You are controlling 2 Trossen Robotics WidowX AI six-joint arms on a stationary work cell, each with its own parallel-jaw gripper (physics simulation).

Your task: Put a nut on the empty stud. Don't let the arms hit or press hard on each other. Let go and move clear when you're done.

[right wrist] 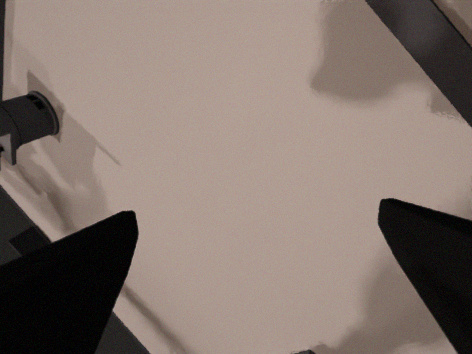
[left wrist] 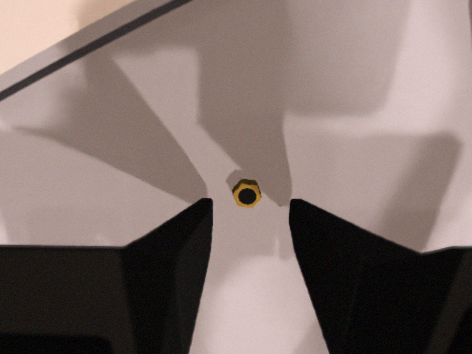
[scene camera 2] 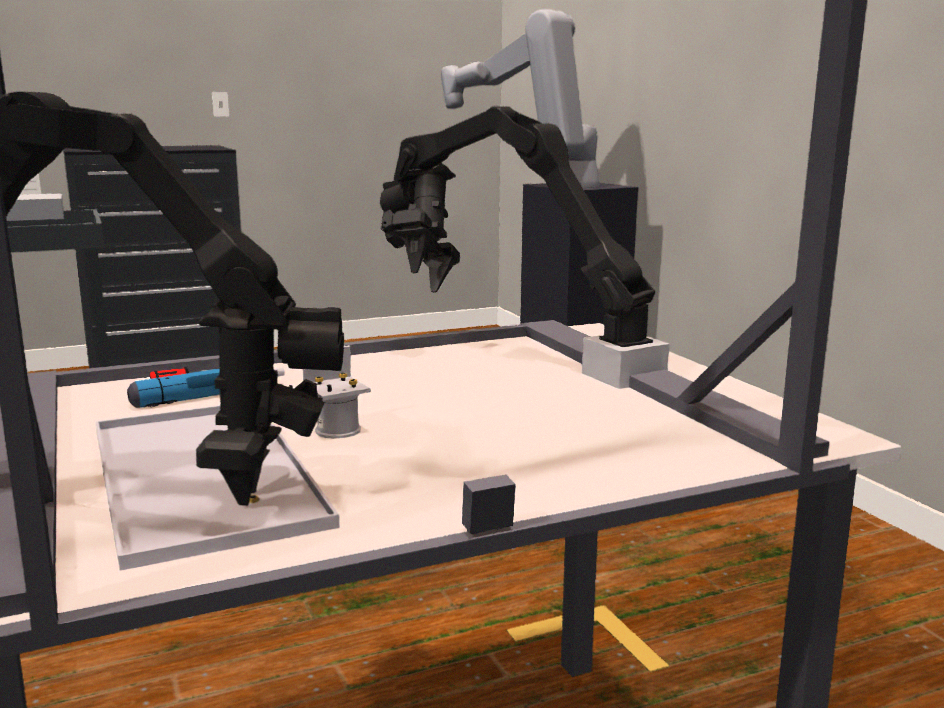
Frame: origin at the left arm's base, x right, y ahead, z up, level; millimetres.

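Seen in the pictures: left gripper, fingertip midpoint: (left wrist: 251, 209) (scene camera 2: 247, 498); right gripper, fingertip midpoint: (right wrist: 257, 216) (scene camera 2: 424, 282); right arm's base, origin of the base link: (scene camera 2: 625, 340).
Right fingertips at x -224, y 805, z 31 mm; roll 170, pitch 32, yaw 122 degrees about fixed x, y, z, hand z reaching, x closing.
Note:
Pixels of each thing's top centre, then the offset from my right fingertips to it.
- small gold hex nut, middle of its top: (left wrist: 247, 196) (scene camera 2: 253, 496) dz -124, dx +421, dy -498 mm
- grey tray, middle of its top: (left wrist: 63, 349) (scene camera 2: 202, 461) dz -117, dx +304, dy -515 mm
- dark bare stud, middle of its top: (scene camera 2: 329, 385) dz -59, dx +278, dy -328 mm
- blue tool, middle of its top: (scene camera 2: 208, 370) dz -92, dx +10, dy -401 mm
- black cube, middle of its top: (scene camera 2: 488, 481) (right wrist: 16, 251) dz -76, dx +626, dy -319 mm
A small gold hex nut (scene camera 2: 253, 499) (left wrist: 256, 202) lies flat in the grey tray (scene camera 2: 228, 543) (left wrist: 100, 46). My left gripper (scene camera 2: 245, 500) (left wrist: 251, 209) is low over the tray, partly open, with its fingertips on either side of the nut in the left wrist view and apart from it. My right gripper (scene camera 2: 424, 279) (right wrist: 257, 216) is wide open and empty, high above the table's far side. A grey round stand (scene camera 2: 337, 416) (right wrist: 32, 119) carries a flat plate with several gold nuts on top. A dark bare stud (scene camera 2: 329, 387) seems to stand among them, too small to be sure.
A blue tool (scene camera 2: 183, 386) with a red part lies behind the tray, partly hidden by the left arm. A black cube (scene camera 2: 488, 505) sits at the table's front edge. A dark frame post (scene camera 2: 823, 228) stands at the right. The tray's raised walls surround the nut.

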